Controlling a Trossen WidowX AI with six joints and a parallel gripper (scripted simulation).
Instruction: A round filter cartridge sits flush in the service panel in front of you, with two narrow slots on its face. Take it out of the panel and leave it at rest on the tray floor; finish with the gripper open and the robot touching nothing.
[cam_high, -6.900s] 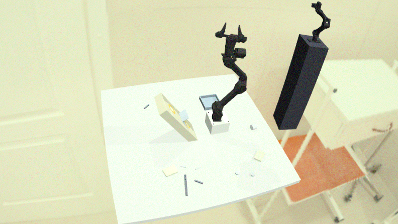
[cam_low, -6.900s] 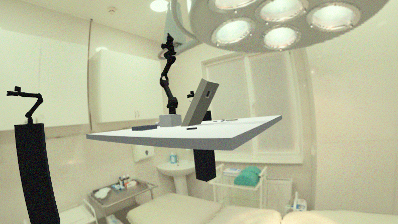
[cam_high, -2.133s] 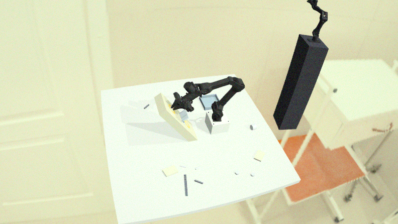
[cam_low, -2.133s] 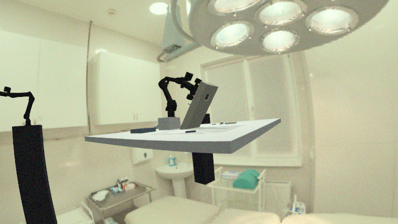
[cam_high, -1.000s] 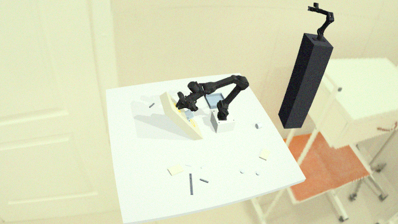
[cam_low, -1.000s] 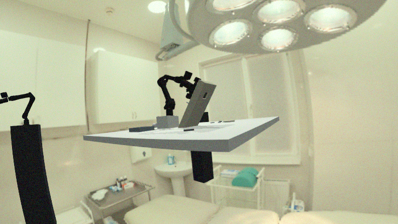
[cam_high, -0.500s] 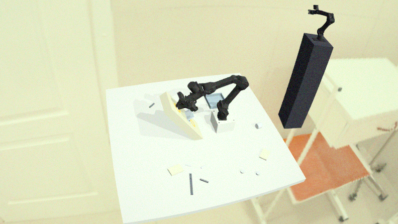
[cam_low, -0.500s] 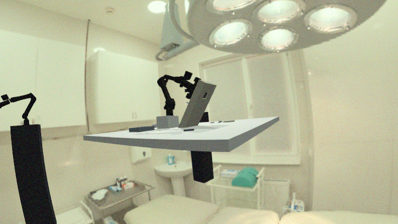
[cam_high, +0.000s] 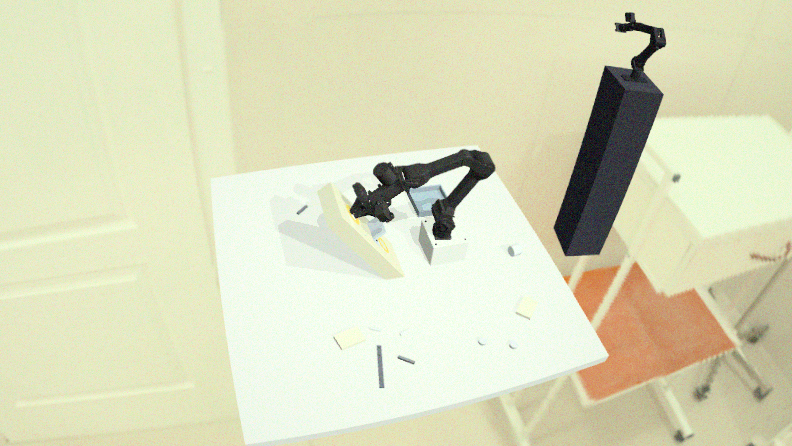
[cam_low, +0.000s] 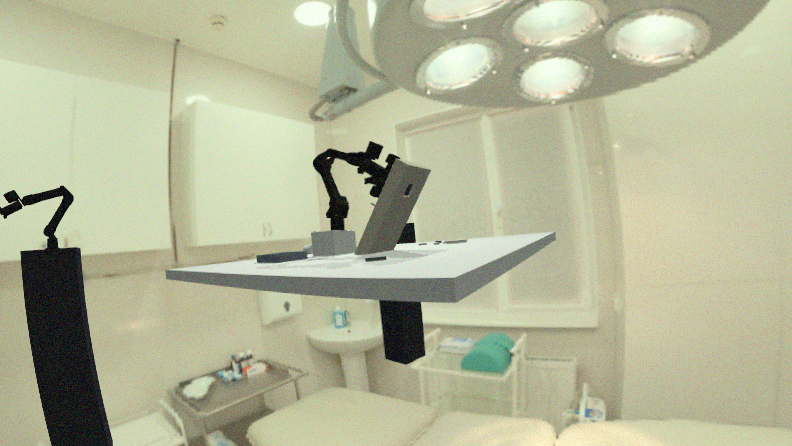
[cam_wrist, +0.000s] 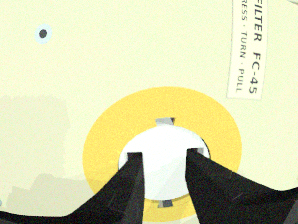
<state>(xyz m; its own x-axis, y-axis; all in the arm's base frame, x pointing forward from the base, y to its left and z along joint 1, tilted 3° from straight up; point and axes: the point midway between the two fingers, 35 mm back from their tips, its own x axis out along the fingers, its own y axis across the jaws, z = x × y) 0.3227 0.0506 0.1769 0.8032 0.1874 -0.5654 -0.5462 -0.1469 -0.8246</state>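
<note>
Right now the round white filter cartridge is 10 mm ahead of my gripper tip and 10 mm below it. The rest, counted from my gripper tip: cream service panel (40 mm behind, 10 mm to the right, 80 mm below); blue-grey tray (360 mm behind, 360 mm to the right, 250 mm below).
</note>
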